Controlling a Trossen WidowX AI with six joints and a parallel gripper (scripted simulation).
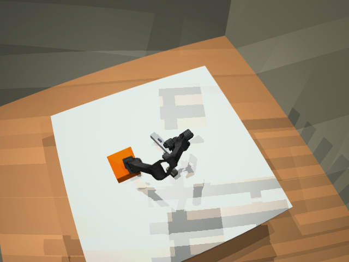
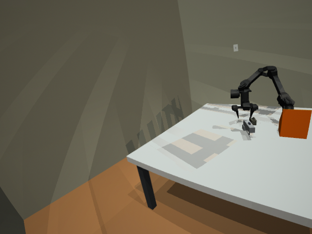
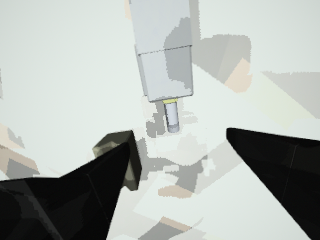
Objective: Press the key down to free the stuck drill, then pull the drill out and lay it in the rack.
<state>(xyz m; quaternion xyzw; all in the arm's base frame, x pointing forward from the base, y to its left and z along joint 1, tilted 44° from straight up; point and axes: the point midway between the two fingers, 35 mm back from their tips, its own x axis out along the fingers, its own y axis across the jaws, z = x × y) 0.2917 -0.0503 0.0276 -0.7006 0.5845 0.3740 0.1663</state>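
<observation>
The drill lies 2 cm behind my gripper tip, 6 cm to the left of it and 1 cm below it. Round my gripper tip: blue key: 5 cm behind, 14 cm to the left, 1 cm below; then rack: 6 cm behind, 6 cm to the right, 4 cm below.
</observation>
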